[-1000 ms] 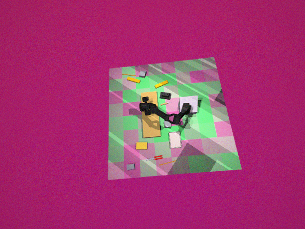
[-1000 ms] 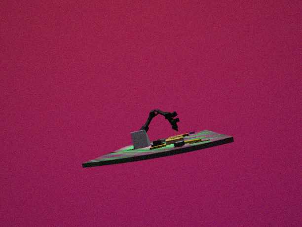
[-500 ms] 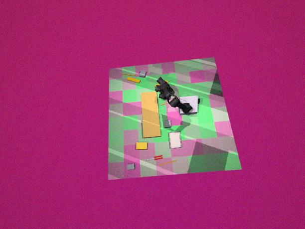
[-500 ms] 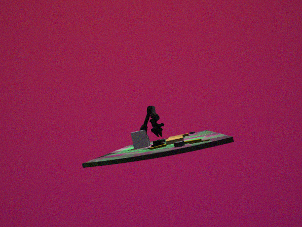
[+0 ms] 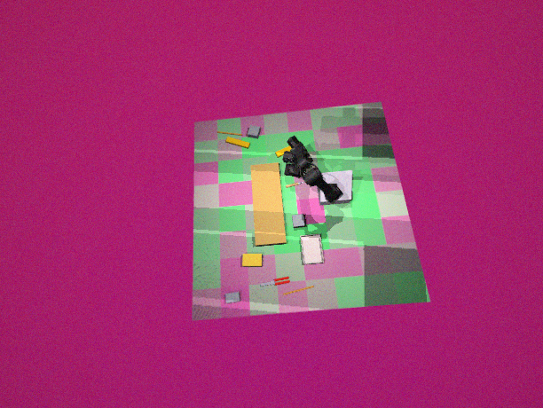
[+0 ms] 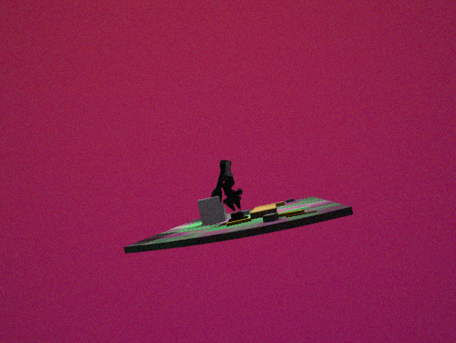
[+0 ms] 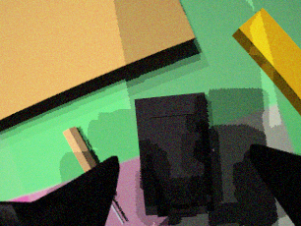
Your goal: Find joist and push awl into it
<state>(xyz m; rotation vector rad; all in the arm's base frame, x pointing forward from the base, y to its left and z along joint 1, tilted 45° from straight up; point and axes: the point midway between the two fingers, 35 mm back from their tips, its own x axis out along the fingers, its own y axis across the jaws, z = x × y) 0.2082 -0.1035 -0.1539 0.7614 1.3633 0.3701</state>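
The stud finder is 30 mm below my gripper tip, 30 mm behind it and 10 mm to the left of it. The rest, counted from my gripper tip: yellow block: 570 mm to the left, 240 mm ahead, 60 mm below; then white tray: 510 mm to the left, 100 mm behind, 60 mm below; then awl: 90 mm to the left, 70 mm below, 30 mm behind.
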